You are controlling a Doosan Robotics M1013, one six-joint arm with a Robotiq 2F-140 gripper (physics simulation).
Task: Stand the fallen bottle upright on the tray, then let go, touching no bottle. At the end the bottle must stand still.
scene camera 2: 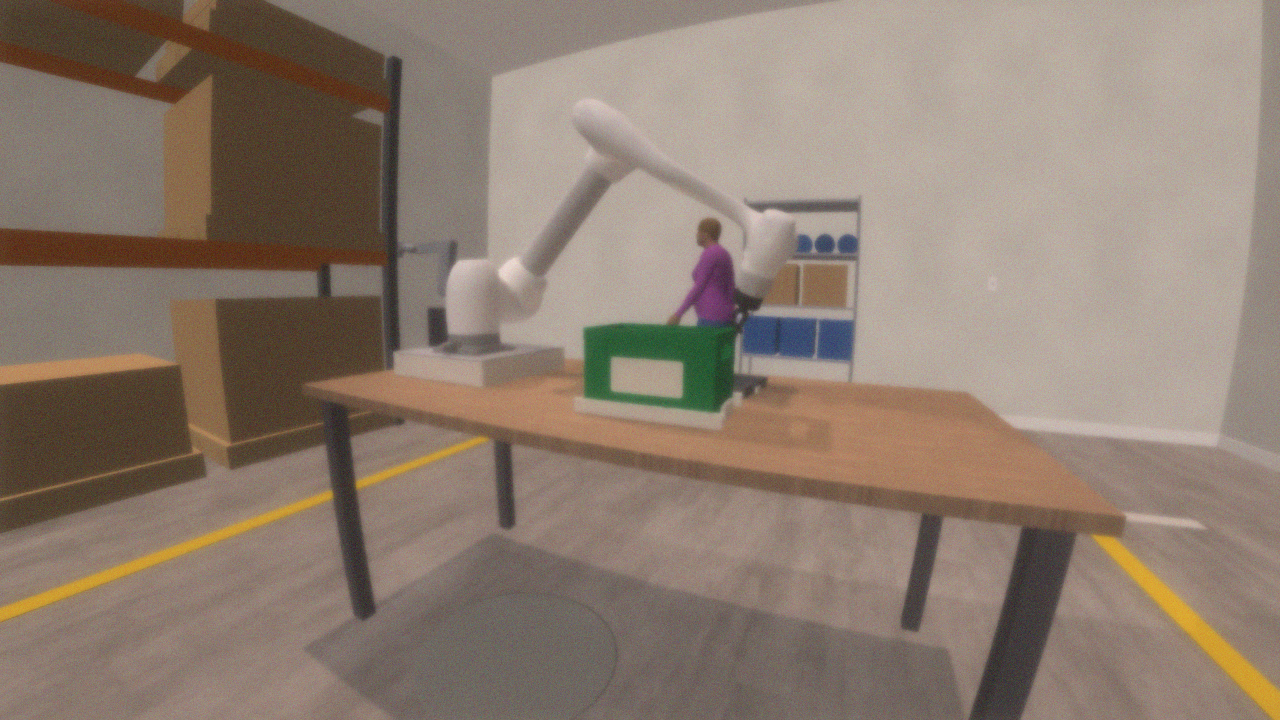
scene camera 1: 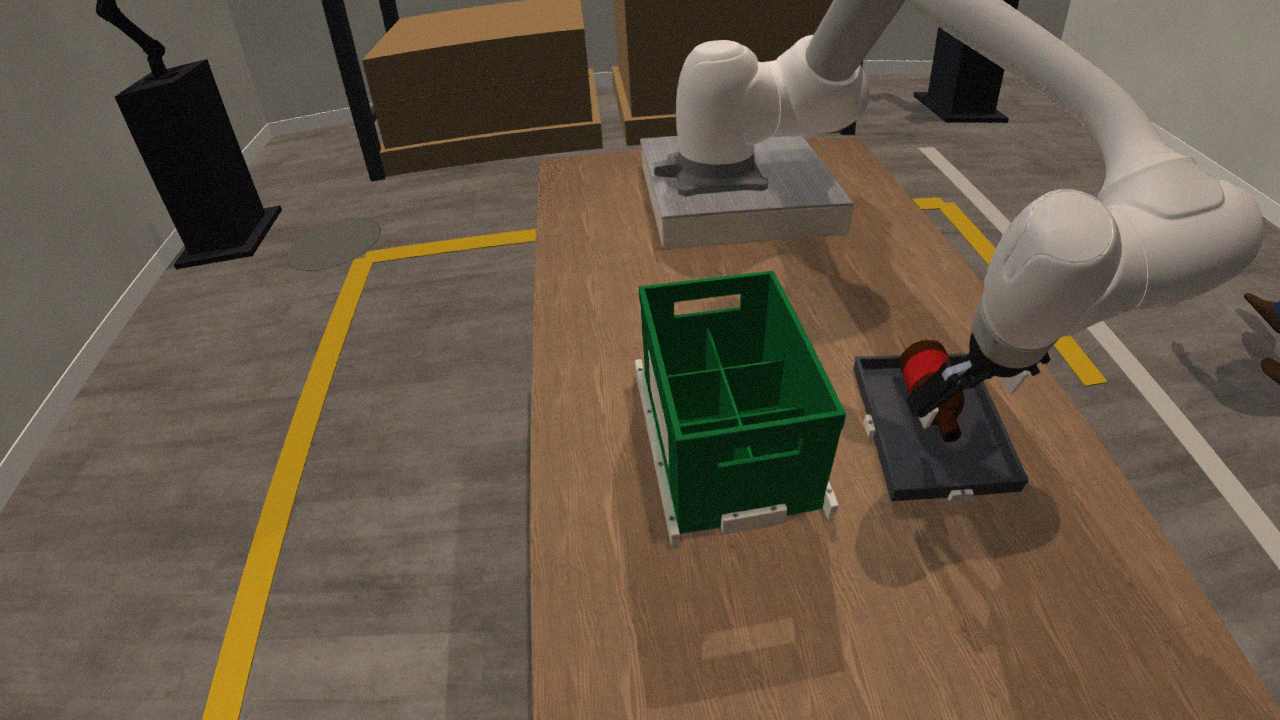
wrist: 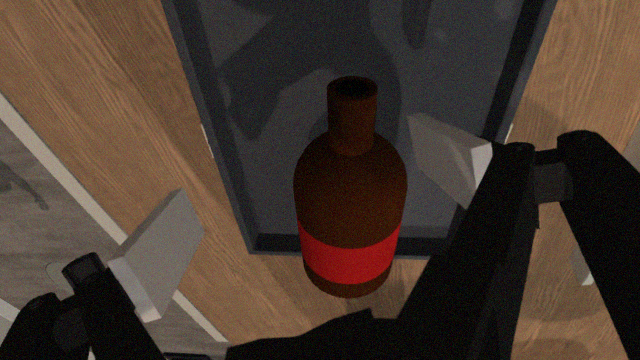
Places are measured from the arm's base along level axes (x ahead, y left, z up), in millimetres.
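Where they show: gripper, fingertip midpoint: (scene camera 1: 965,401) (wrist: 301,176); arm's base, link origin: (scene camera 2: 474,351) (scene camera 1: 716,173).
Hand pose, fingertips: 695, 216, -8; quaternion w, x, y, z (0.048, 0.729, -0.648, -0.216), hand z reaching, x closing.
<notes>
Things, the pixels of their top centre, and the offset from my fingertips, as dx, dy, dz. Level surfaces: height alone.
- brown bottle with a red label, top centre: (wrist: 348,237) (scene camera 1: 943,376) -38, -22, +15
- dark tray, top centre: (wrist: 351,151) (scene camera 1: 937,414) (scene camera 2: 712,377) -16, -26, -38
- green divided crate, top centre: (scene camera 1: 732,343) (scene camera 2: 662,327) -43, -327, +111
- wooden table, surface height: dz -64
The brown bottle with a red label (scene camera 1: 925,365) (wrist: 350,195) lies on its side on the dark tray (scene camera 1: 975,463) (wrist: 275,212) (scene camera 2: 753,383). Its base is by the tray's end nearest the robot base, its neck toward the tray's middle. In the wrist view its base overlaps the tray's rim. My gripper (scene camera 1: 971,399) (wrist: 301,176) (scene camera 2: 741,324) is open and empty, above the bottle. In the wrist view the bottle shows between the spread fingers, nearer the right one. In scene camera 1 a finger hides part of the bottle. The bottle does not show in scene camera 2.
A green divided crate (scene camera 1: 751,488) (scene camera 2: 597,368) stands beside the tray, in white corner and edge guides. The robot's base plinth (scene camera 1: 751,223) (scene camera 2: 474,365) is at the far end of the wooden table (scene camera 1: 581,447) (scene camera 2: 895,447). A person in purple (scene camera 2: 711,277) stands beyond the table.
</notes>
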